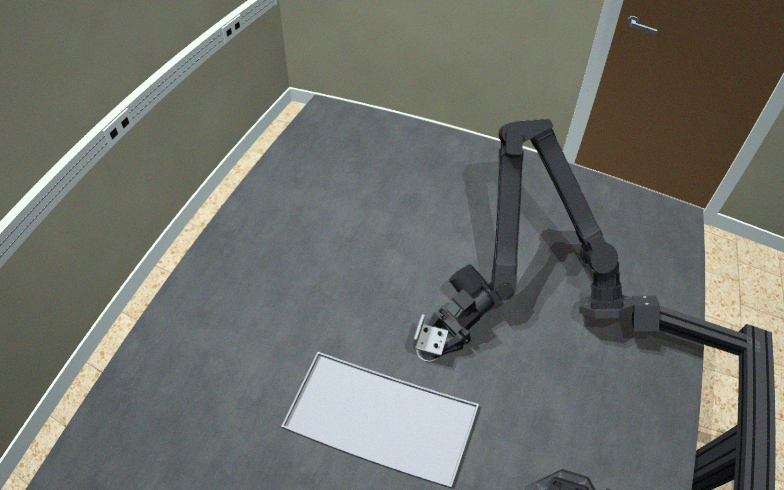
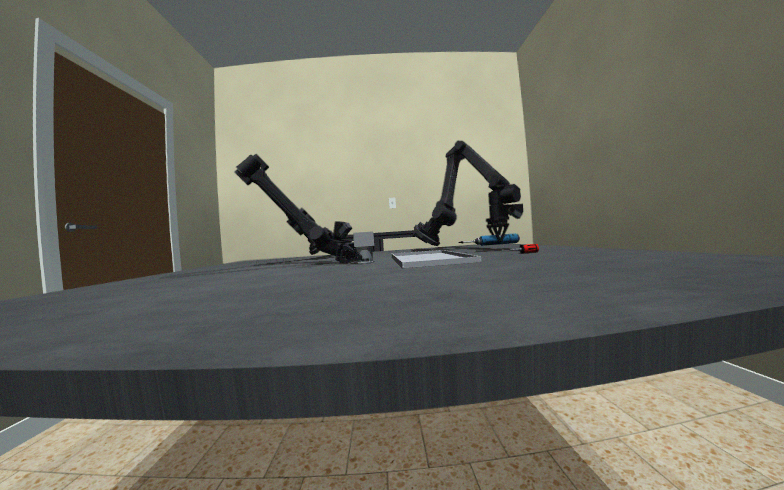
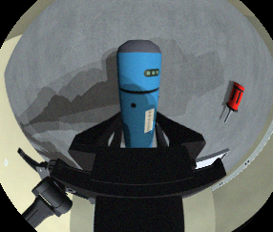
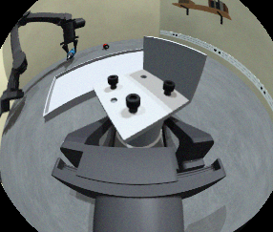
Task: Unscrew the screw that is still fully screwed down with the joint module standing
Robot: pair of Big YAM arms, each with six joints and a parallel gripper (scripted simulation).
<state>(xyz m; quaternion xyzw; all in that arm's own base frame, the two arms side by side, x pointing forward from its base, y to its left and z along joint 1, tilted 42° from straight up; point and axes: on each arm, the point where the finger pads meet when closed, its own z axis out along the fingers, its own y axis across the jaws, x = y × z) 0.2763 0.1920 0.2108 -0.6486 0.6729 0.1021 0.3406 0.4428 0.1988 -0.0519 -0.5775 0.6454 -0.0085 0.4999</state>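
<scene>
The grey bracket lies 50 mm above my right hand. From my right hand the other things lie so: flat white tray (220 mm to the left, 40 mm ahead, 20 mm below); then red-handled screwdriver (550 mm to the left, 100 mm ahead, 10 mm below).
</scene>
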